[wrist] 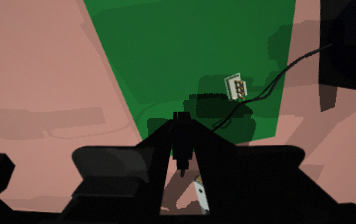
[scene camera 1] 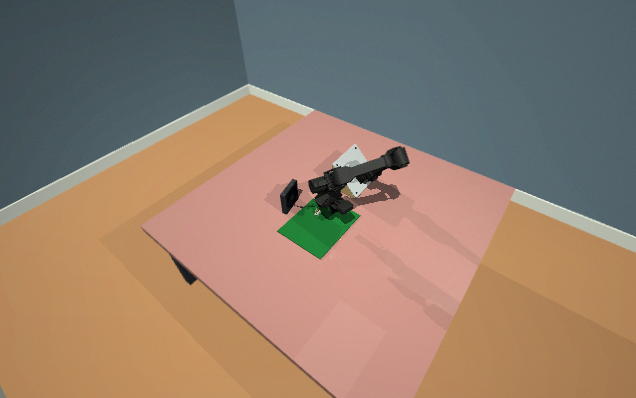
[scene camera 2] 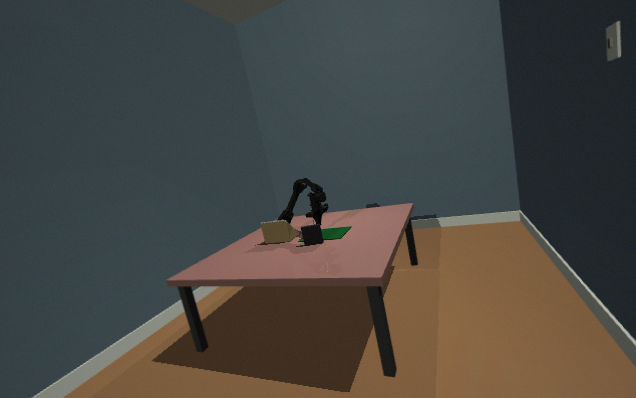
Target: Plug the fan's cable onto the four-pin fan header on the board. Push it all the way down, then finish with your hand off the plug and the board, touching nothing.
In view: the gripper (wrist: 181, 123), a dark fan plug (wrist: 183, 132) and a green board (scene camera 1: 316, 234).
The green board is seen too in the wrist view (wrist: 163, 64).
